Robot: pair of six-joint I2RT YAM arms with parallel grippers.
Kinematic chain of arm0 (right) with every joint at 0, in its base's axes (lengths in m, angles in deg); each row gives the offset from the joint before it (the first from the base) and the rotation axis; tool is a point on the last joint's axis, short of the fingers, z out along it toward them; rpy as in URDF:
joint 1: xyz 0 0 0.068 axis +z
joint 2: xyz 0.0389 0.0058 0.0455 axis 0.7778 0.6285 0
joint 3: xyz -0.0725 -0.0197 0.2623 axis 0.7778 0.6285 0
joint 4: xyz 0.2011 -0.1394 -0.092 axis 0.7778 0.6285 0
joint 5: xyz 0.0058 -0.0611 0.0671 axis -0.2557 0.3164 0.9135
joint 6: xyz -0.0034 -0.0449 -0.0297 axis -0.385 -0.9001 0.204
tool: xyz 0 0 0 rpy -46.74 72.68 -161.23
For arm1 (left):
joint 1: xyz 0 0 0.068 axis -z
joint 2: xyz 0.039 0.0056 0.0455 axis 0.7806 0.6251 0
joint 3: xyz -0.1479 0.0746 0.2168 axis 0.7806 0.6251 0
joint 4: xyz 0.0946 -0.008 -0.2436 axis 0.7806 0.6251 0
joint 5: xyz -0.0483 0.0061 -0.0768 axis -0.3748 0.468 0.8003
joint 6: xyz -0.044 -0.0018 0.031 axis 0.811 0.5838 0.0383
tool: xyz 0 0 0 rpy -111.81 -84.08 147.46
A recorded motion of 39 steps. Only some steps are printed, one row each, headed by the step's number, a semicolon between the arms.
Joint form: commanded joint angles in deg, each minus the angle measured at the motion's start. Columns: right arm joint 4, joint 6, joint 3, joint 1, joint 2, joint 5; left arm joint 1, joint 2, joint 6, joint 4, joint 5, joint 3.
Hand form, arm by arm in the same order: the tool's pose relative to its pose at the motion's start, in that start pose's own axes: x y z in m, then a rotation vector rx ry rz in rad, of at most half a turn. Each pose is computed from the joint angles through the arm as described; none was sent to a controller.
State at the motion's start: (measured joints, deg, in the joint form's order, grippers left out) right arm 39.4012 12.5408 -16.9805 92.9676 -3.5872 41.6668; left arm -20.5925 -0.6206 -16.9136 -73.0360 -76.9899 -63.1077
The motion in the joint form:
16: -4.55 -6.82 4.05 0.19 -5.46 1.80; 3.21 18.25 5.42 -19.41 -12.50 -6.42
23: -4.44 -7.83 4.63 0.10 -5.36 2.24; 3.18 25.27 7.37 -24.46 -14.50 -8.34
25: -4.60 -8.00 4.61 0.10 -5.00 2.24; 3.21 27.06 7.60 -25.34 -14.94 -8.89
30: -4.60 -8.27 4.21 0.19 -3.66 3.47; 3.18 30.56 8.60 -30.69 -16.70 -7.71
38: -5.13 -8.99 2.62 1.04 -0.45 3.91; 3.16 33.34 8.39 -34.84 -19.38 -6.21
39: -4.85 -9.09 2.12 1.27 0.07 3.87; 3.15 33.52 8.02 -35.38 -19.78 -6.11
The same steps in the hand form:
16: -0.0110 -0.0104 -0.0240 0.0100 -0.1046 -0.0875; -0.0087 -0.0005 0.0604 -0.1159 -0.1738 -0.0846
23: -0.0069 -0.0089 -0.0235 -0.0002 -0.0954 -0.1098; 0.0002 0.0058 0.0830 -0.1469 -0.1862 -0.1207
25: -0.0056 -0.0079 -0.0221 -0.0013 -0.0927 -0.1137; 0.0034 0.0074 0.0889 -0.1553 -0.1828 -0.1252
30: -0.0022 -0.0033 -0.0168 -0.0286 -0.0886 -0.1237; 0.0162 0.0128 0.0953 -0.1794 -0.2054 -0.1444
38: 0.0012 0.0081 -0.0051 -0.0563 -0.0818 -0.1403; 0.0296 0.0185 0.0981 -0.2251 -0.2181 -0.1436
39: 0.0009 0.0102 -0.0032 -0.0615 -0.0786 -0.1431; 0.0300 0.0189 0.0981 -0.2311 -0.2240 -0.1378

